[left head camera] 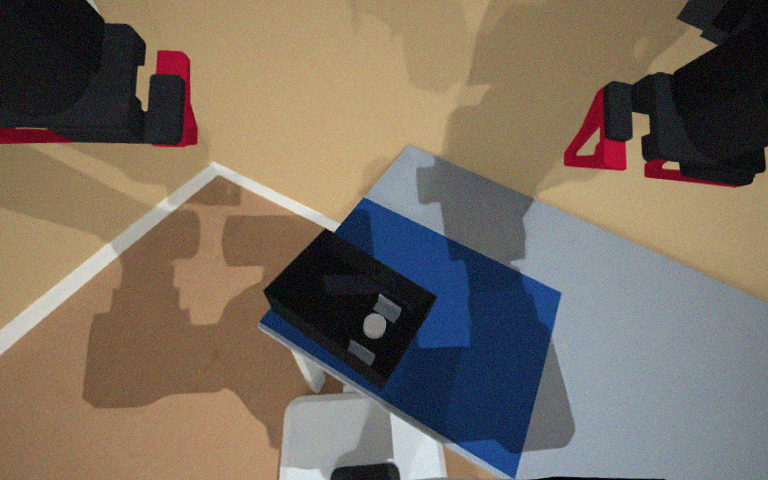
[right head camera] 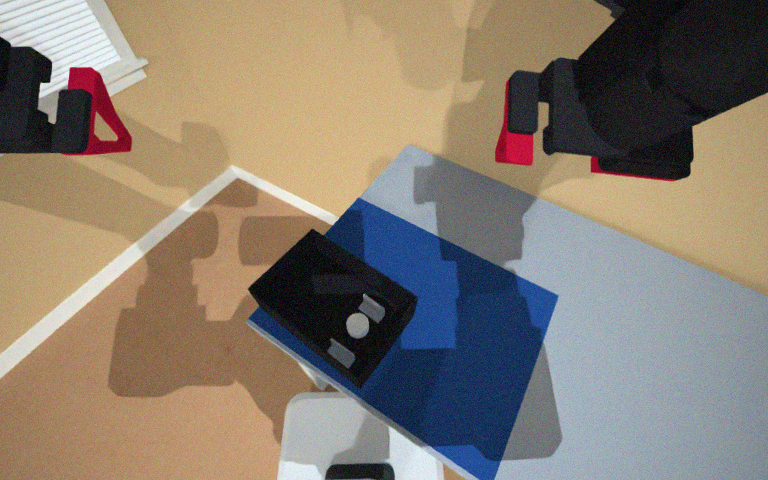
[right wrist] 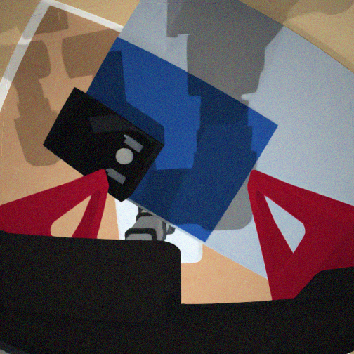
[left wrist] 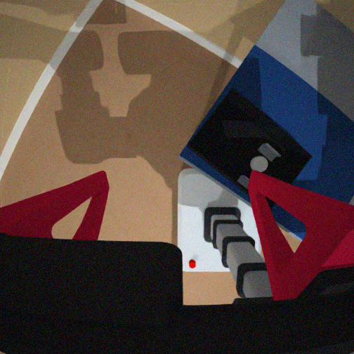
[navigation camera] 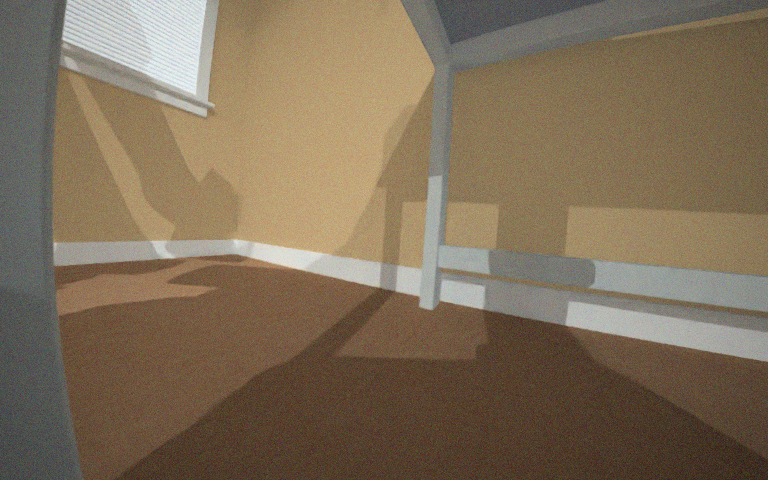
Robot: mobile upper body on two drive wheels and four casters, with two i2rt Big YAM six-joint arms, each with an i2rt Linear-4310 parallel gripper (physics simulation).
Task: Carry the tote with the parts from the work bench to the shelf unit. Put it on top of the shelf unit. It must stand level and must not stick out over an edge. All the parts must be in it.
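Observation:
The black open tote rests upright on the blue mat at the left end of the work bench. In it are a grey bracket, a second grey bracket and a pale round part. My left gripper is open, above and left of the tote. My right gripper is open, above and right of it. The shelf unit does not show.
My white base is close to the bench's front edge. In the navigation camera a grey-white upright is very near at the left, with a bench leg and a crossbar behind. A window and walls surround the corner.

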